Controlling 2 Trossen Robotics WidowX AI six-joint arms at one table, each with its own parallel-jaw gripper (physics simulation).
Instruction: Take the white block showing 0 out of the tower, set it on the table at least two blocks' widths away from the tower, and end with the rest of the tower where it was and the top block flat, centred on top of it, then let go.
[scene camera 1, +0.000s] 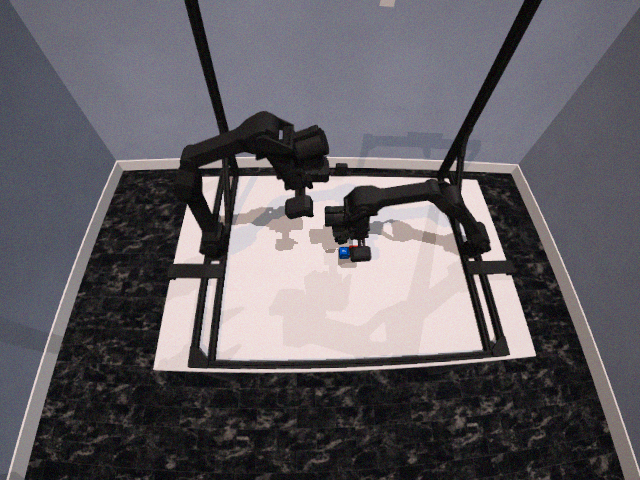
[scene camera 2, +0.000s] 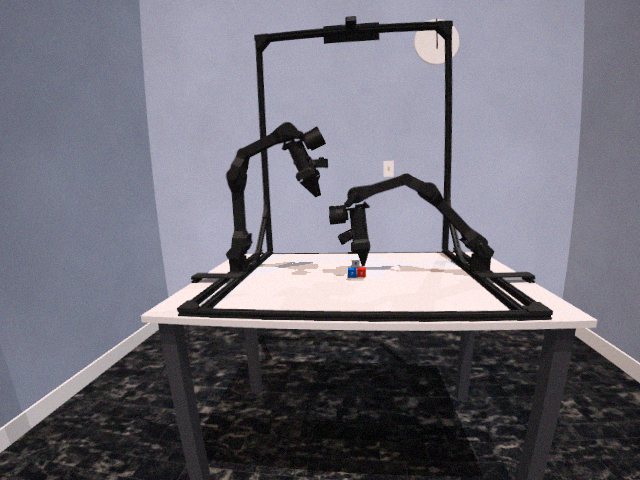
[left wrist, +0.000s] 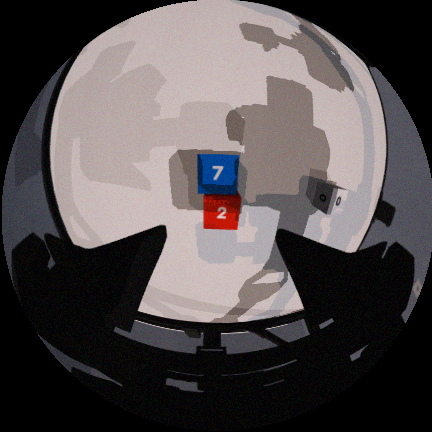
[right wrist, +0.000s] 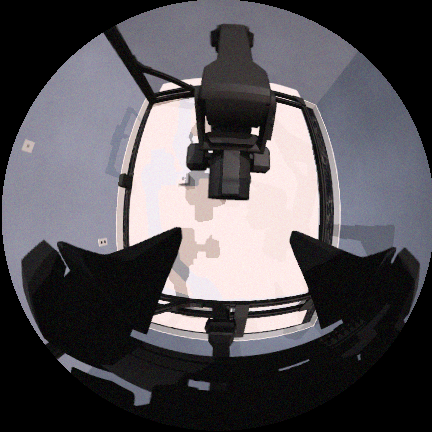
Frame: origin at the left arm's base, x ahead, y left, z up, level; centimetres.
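Where they show: left gripper, between the fingertips: (scene camera 1: 357, 246) (scene camera 2: 363, 263) (left wrist: 222, 232); right gripper, between the fingertips: (scene camera 1: 311, 202) (scene camera 2: 318, 196) (right wrist: 237, 234); left arm's base, origin of its link: (scene camera 1: 470, 250) (scene camera 2: 480, 270) (left wrist: 211, 330); right arm's base, origin of its link: (scene camera 1: 215, 251) (scene camera 2: 238, 271) (right wrist: 220, 311).
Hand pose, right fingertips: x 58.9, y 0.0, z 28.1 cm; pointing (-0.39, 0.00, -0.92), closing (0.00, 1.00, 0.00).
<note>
Each offset is from my right fingertips to the top centre of the thing. "pt": to the spot under its first point. Level surfaces: height alone.
A blue block marked 7 @(dx -11.7, dy +0.3, dz -27.1 cm) (scene camera 1: 344, 252) (scene camera 2: 352, 272) (left wrist: 218, 173) and a red block marked 2 @(dx -15.2, dy -0.2, dz -27.1 cm) (scene camera 2: 361, 272) (left wrist: 221, 214) sit side by side, touching, on the table. In scene camera 1 the red block is mostly hidden by the left gripper. The white block showing 0 @(dx -13.0, dy -13.8, dz -27.1 cm) (scene camera 2: 355, 263) (left wrist: 321, 196) (right wrist: 184, 179) sits apart from them, towards the back of the table. My left gripper (scene camera 1: 360, 253) (scene camera 2: 363, 264) (left wrist: 222, 232) is open and empty, pointing down over the red block. My right gripper (scene camera 1: 298, 206) (scene camera 2: 317, 195) (right wrist: 237, 234) is open and empty, high above the table.
A black frame @(pt dx -8.6, dy +37.2, dz -28.6 cm) (scene camera 1: 341, 364) (scene camera 2: 356, 314) runs around the white table @(dz -30.1 cm) (scene camera 1: 175, 335) (scene camera 2: 155, 316), with uprights and a top beam at the back. The left arm reaches in low over the blocks. The right arm hangs higher, at the picture's left in both scene views.
</note>
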